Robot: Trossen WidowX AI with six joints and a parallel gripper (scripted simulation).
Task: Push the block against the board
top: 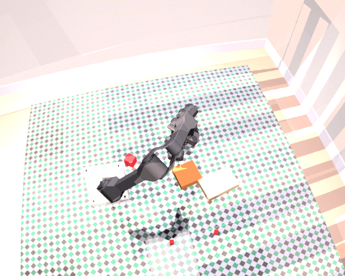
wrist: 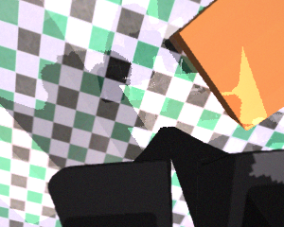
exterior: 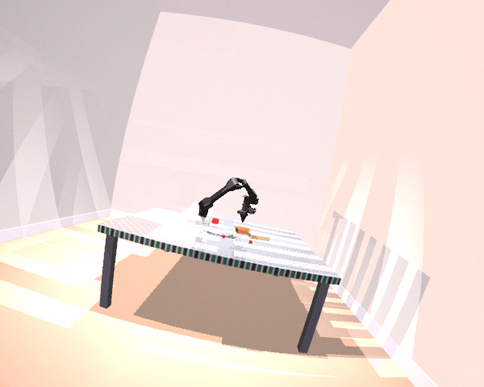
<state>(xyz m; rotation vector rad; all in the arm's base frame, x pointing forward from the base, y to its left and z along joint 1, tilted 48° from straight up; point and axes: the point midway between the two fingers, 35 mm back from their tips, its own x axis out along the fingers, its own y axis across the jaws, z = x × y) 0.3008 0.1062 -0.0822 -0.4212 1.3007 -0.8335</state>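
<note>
Now: gripper tip 20 mm short of the orange square block, 100 mm to the left of it and 50 mm above it. Round my gripper tip: red cube: 220 mm behind, 10 mm to the left, 40 mm below; pale tan board: 150 mm ahead, 160 mm to the right, 50 mm below.
</note>
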